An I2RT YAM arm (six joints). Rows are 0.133 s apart.
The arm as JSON. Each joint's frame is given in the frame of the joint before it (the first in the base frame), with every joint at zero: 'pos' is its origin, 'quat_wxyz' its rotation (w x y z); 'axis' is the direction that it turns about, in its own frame. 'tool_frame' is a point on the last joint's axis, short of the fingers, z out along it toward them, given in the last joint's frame.
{
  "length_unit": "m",
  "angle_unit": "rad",
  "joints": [
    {
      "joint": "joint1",
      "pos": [
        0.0,
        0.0,
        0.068
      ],
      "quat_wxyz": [
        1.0,
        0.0,
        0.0,
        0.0
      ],
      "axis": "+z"
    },
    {
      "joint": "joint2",
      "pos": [
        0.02,
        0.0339,
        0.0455
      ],
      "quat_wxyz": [
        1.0,
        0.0,
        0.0,
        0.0
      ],
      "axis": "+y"
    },
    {
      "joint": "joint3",
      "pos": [
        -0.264,
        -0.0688,
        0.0
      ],
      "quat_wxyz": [
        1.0,
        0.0,
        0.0,
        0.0
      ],
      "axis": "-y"
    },
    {
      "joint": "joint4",
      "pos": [
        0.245,
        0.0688,
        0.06
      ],
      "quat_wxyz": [
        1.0,
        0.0,
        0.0,
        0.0
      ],
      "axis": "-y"
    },
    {
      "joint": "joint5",
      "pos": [
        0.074,
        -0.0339,
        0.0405
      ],
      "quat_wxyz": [
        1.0,
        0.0,
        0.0,
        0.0
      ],
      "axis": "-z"
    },
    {
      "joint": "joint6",
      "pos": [
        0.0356,
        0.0,
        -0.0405
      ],
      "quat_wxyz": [
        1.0,
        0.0,
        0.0,
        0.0
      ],
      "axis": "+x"
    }
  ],
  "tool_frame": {
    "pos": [
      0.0,
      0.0,
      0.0
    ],
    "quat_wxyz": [
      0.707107,
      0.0,
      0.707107,
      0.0
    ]
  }
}
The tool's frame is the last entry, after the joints.
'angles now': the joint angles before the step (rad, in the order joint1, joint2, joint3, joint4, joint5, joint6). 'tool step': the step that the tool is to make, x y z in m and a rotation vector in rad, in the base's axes. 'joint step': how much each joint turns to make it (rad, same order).
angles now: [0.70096 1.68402 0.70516 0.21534 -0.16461 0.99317]
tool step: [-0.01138 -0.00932 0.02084 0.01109 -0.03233 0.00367]
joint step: [0.00153 -0.11751 -0.03090 -0.05647 0.00687 -0.01068]
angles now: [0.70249 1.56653 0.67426 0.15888 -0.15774 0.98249]
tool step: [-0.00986 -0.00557 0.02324 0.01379 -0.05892 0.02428]
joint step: [0.00802 -0.10986 -0.00917 -0.05187 0.00573 -0.03204]
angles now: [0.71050 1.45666 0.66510 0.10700 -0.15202 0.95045]
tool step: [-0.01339 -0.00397 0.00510 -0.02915 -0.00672 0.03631]
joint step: [0.02136 -0.06371 -0.02173 -0.06066 0.00535 -0.03014]
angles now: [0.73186 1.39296 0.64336 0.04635 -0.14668 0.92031]
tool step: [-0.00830 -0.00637 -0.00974 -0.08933 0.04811 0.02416]
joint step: [0.00419 -0.00838 -0.01412 -0.09535 0.00878 -0.03891]
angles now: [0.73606 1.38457 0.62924 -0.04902 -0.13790 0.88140]
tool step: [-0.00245 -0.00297 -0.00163 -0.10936 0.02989 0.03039]
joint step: [0.00152 0.00612 0.03131 -0.12857 0.02708 -0.06218]
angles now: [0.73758 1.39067 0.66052 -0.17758 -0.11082 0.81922]
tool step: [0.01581 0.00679 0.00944 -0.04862 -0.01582 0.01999]
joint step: [-0.01832 0.05339 0.09383 -0.06713 0.01411 -0.05914]
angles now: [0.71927 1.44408 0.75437 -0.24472 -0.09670 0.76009]
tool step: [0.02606 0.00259 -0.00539 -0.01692 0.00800 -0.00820]
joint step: [-0.05302 0.10072 0.07364 0.00573 -0.01984 -0.04119]
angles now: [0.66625 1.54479 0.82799 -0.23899 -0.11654 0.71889]
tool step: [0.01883 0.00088 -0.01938 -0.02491 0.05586 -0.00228]
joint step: [-0.03816 0.11177 0.04426 0.00494 -0.03129 -0.02251]
